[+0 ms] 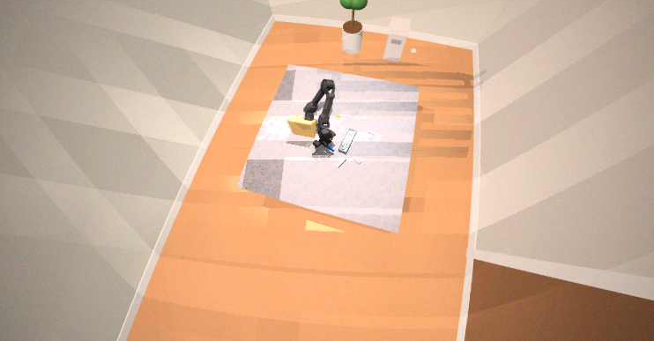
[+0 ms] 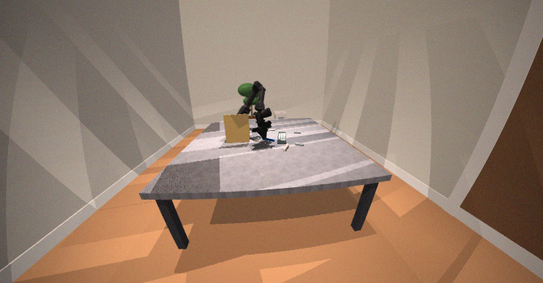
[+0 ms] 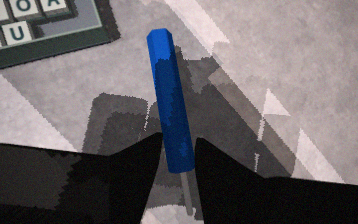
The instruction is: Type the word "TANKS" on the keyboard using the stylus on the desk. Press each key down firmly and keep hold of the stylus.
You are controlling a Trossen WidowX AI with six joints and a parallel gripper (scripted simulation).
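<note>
Now: gripper tip 3 cm past the grey stylus tip and 2 cm to the right of it. Also, from my gripper tip: blue stylus right at my gripper tip.
</note>
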